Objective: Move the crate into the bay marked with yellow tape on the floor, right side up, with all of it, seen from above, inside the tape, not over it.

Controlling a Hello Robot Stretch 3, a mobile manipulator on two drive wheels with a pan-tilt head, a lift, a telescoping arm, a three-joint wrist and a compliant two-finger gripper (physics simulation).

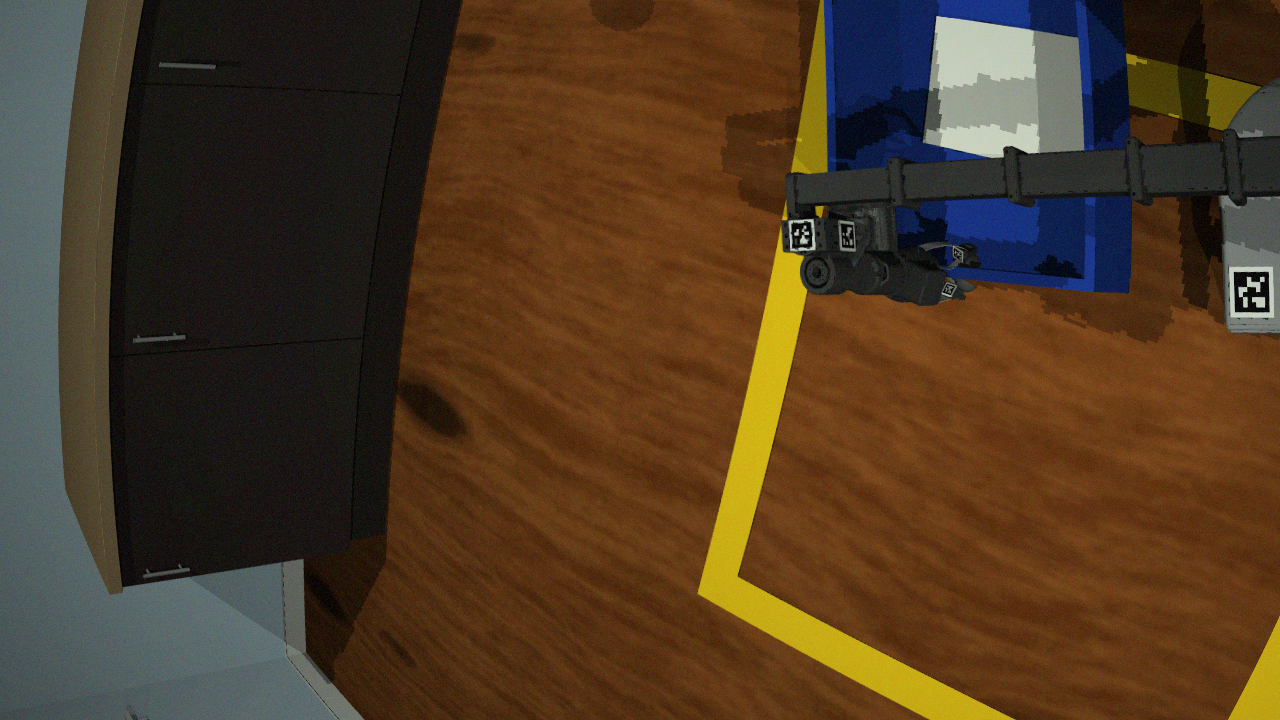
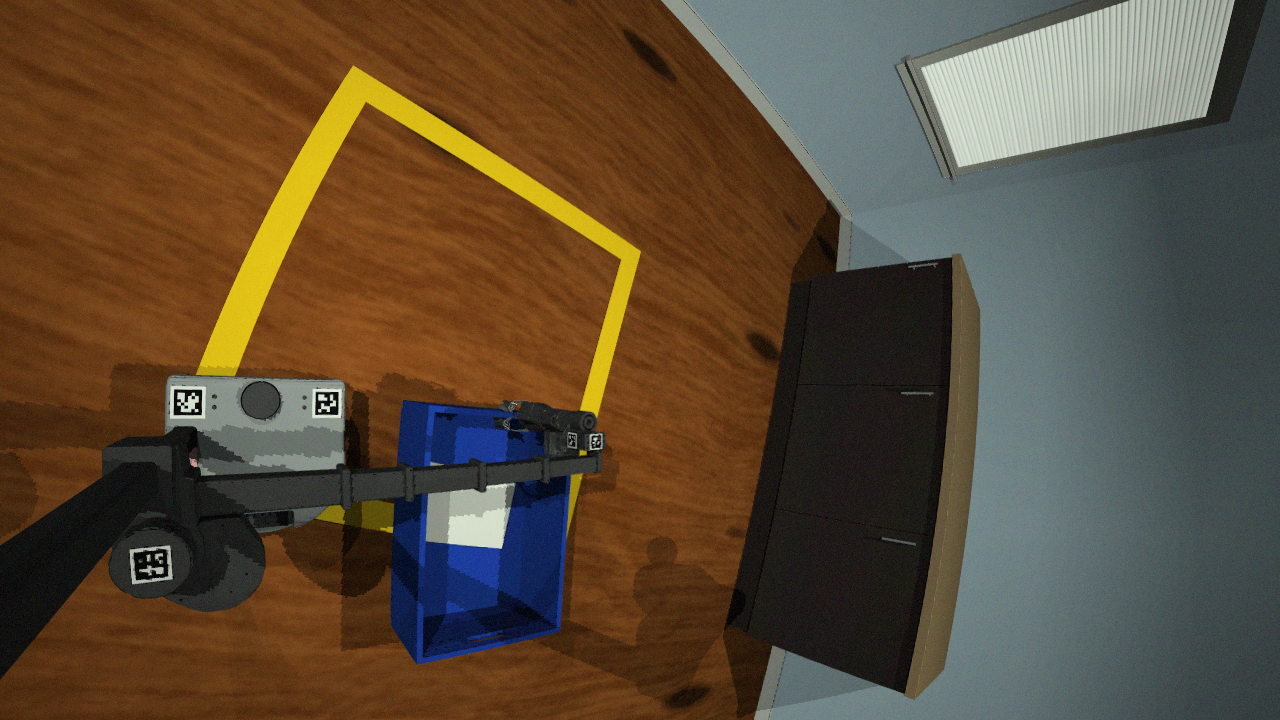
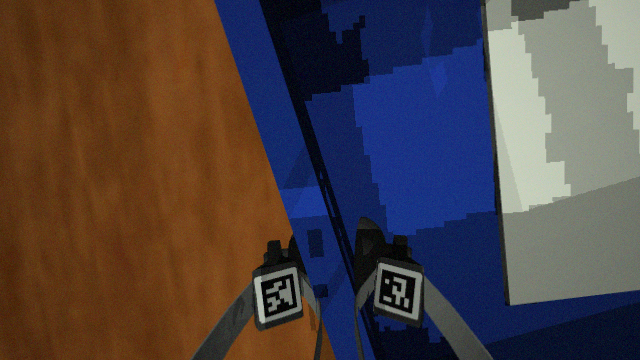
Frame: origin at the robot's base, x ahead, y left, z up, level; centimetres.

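Seen in the pictures: robot's base at its link origin: (image 2: 260,398).
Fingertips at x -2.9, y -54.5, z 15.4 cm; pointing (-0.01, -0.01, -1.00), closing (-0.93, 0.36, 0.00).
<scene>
Pixels of each thing's top centre, then the offset from my fingertips to it. "spot": a spot on its surface instead.
- blue crate at its top centre: (image 1: 950,47) (image 2: 499,534) dx -28.9, dy +3.4, dz +6.7 cm
- flat pale slab at its top centre: (image 3: 611,142) (image 1: 1014,93) (image 2: 462,507) dx -26.4, dy +4.8, dz -12.6 cm
- dark cabinet at a spot on its surface: (image 1: 241,205) spot: dx -23.0, dy -143.9, dz +38.8 cm
The blue crate (image 1: 1042,228) (image 2: 487,582) (image 3: 430,150) is right side up, with a flat pale slab (image 1: 984,80) (image 2: 474,528) (image 3: 560,250) inside. It lies across the near tape line of the yellow-taped bay (image 1: 760,420) (image 2: 501,168): its gripped end is within the outline, its other end outside. Its cabinet-side wall is close along the side tape; the exact gap is unclear. My gripper (image 1: 971,271) (image 2: 506,415) (image 3: 336,245) is shut on the crate's end wall, one finger inside, one outside. Whether the crate touches the floor is hard to tell.
My arm (image 1: 1074,172) (image 2: 447,478) reaches over the crate from my grey base (image 1: 1248,232) (image 2: 313,447), which covers part of the tape. A dark cabinet (image 1: 241,205) (image 2: 859,447) stands along the wall beyond the bay's side tape.
</scene>
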